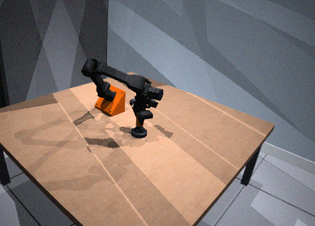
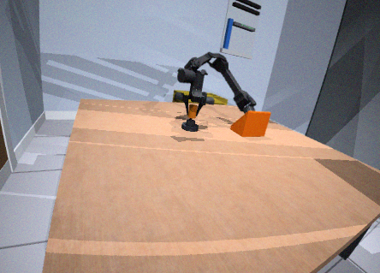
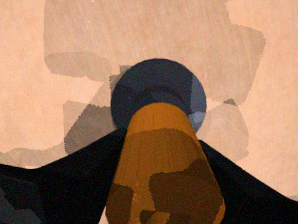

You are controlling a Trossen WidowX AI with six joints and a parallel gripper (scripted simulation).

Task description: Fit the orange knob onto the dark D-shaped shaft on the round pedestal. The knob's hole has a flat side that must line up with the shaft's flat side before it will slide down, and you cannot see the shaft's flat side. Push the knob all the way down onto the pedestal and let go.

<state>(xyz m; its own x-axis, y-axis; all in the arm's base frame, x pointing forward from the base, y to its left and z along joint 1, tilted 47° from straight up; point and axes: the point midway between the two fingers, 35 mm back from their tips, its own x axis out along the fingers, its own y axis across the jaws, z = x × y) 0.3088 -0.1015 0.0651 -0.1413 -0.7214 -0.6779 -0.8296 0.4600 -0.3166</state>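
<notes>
My gripper tip is now 20 mm below the orange knob. Also, from my gripper tip: round pedestal (40 mm below).
</notes>
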